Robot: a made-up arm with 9 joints. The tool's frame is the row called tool. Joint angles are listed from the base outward.
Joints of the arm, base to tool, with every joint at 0 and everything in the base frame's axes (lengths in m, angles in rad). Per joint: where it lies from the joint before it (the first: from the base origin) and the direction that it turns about. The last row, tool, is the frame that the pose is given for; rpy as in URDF.
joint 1: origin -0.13 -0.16 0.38 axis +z
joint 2: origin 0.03 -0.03 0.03 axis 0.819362 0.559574 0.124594
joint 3: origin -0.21 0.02 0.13 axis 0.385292 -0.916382 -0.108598
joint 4: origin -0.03 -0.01 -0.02 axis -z
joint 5: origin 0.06 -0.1 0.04 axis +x
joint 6: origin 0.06 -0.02 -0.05 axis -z
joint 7: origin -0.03 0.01 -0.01 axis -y
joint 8: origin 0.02 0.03 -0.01 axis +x
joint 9: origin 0.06 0.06 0 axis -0.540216 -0.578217 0.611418
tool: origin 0 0.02 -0.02 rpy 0.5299 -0.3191 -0.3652
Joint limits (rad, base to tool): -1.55..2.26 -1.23..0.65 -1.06..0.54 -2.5..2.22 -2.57..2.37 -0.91..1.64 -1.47..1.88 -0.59..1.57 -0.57..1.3
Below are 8 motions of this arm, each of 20 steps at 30 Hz.
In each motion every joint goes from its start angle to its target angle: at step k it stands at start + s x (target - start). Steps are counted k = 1, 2, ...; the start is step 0. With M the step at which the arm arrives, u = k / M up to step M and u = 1 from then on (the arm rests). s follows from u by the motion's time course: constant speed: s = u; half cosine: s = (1 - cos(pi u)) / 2; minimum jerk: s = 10 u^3 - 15 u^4 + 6 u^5.
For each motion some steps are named. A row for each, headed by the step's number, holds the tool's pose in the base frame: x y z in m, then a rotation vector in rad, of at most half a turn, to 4 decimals.
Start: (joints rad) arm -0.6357 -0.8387 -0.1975 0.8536 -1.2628 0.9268 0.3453 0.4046 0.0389
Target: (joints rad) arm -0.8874 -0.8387 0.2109 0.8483 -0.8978 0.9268 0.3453 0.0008 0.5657
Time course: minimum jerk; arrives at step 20
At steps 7, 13, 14, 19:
7: -0.4155 -0.1301 0.5714 -2.4135 -1.0527 -1.0750
13: -0.4300 -0.1065 0.5532 -2.5544 -0.8030 -1.3520
14: -0.4311 -0.1035 0.5502 -2.5620 -0.7636 -1.3921
19: -0.4331 -0.0969 0.5430 -2.5681 -0.6726 -1.4815

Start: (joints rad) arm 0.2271 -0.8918 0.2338 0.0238 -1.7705 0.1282 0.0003 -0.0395 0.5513
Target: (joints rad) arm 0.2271 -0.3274 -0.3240 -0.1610 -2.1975 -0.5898 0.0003 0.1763 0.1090
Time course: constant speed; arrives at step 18
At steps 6, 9, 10, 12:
6: -0.1983 -0.3346 0.5532 -2.1047 -0.6027 0.4597
9: -0.1957 -0.3465 0.5458 -2.0286 -0.4075 0.5479
10: -0.1953 -0.3500 0.5439 -2.0048 -0.3434 0.5740
12: -0.1949 -0.3565 0.5411 -1.9609 -0.2175 0.6220

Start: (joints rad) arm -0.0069 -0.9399 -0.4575 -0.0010 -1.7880 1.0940 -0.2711 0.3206 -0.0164
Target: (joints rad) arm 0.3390 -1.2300 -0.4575 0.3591 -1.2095 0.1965 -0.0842 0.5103 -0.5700
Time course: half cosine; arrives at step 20
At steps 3, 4, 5, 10, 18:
3: -0.1758 -0.2330 0.5844 -1.6769 -1.7170 -0.1292
4: -0.1801 -0.2383 0.5820 -1.6536 -1.7088 -0.1670
5: -0.1853 -0.2448 0.5787 -1.6224 -1.6989 -0.2139
10: -0.2171 -0.2848 0.5463 -1.3371 -1.6305 -0.5269
18: -0.2412 -0.3185 0.4824 -0.8001 -1.4951 -0.8527

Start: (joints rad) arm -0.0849 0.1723 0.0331 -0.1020 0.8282 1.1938 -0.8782 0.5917 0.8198
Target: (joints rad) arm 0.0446 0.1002 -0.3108 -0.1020 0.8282 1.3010 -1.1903 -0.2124 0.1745
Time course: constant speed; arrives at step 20
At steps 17, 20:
17: -0.1428 -0.1247 0.4528 0.9819 1.2791 -1.2753
20: -0.1536 -0.1180 0.4497 0.8782 1.4355 -1.2426

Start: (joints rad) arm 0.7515 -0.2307 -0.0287 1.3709 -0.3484 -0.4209 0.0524 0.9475 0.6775
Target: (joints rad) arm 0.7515 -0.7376 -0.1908 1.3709 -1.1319 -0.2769 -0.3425 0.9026 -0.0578
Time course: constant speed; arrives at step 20
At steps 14, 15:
14: -0.2476 -0.4491 0.4376 0.2674 -0.7926 -0.7632
15: -0.2514 -0.4538 0.4347 0.2433 -0.7949 -0.8256

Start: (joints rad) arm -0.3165 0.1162 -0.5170 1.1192 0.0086 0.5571 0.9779 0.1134 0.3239
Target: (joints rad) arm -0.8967 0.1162 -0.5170 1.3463 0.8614 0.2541 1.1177 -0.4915 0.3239
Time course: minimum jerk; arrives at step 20
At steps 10, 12, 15, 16, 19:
10: -0.3693 -0.2867 0.5982 -1.5039 -0.8395 -1.4446
12: -0.3868 -0.2571 0.6107 -1.6071 -0.8008 -1.6425
15: -0.4038 -0.2179 0.6258 -1.7337 -0.7526 -1.8730
16: -0.4069 -0.2089 0.6291 -1.7615 -0.7419 -1.9220
19: -0.4103 -0.1974 0.6330 -1.7965 -0.7285 -1.9827

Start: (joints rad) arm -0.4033 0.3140 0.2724 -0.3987 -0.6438 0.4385 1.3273 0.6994 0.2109
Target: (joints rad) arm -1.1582 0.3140 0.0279 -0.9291 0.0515 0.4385 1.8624 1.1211 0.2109
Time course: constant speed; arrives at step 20
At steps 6, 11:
6: -0.2026 -0.1141 0.5891 0.5905 -2.0285 0.5643
11: -0.2091 -0.0813 0.5992 0.7155 -2.1378 0.5887

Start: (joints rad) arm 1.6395 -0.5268 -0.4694 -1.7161 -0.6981 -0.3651 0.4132 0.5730 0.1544
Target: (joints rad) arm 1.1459 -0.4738 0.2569 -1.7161 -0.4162 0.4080 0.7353 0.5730 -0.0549
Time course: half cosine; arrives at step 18
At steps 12, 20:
12: -0.3650 -0.3081 0.3750 0.9171 0.3593 2.8398
20: -0.4022 -0.2689 0.3934 1.1798 0.0450 2.6719

